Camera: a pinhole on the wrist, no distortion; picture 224 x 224 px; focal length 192.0 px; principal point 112.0 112.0 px. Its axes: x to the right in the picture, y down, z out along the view. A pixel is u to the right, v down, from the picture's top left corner.
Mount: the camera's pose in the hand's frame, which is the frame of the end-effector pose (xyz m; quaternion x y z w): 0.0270 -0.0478 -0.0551 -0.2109 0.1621 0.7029 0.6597
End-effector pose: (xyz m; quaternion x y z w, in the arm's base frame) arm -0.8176 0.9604 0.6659 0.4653 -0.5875 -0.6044 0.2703
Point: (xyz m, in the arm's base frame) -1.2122 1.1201 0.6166
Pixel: 28.1 94.4
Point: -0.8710 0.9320 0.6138
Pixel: 27.6 25.8
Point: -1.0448 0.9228 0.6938
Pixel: 103.8 26.1
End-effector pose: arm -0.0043 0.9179 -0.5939 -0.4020 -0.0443 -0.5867 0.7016
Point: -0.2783 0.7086 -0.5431
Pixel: behind the camera
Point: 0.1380 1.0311 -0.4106
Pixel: 52.2 82.1
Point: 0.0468 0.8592 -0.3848
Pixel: outside the picture
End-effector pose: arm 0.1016 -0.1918 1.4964 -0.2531 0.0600 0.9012 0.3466
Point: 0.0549 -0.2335 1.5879
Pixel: 132.7 168.0
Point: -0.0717 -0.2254 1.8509
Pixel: 81.7 145.5
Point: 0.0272 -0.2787 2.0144
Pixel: 61.2 204.4
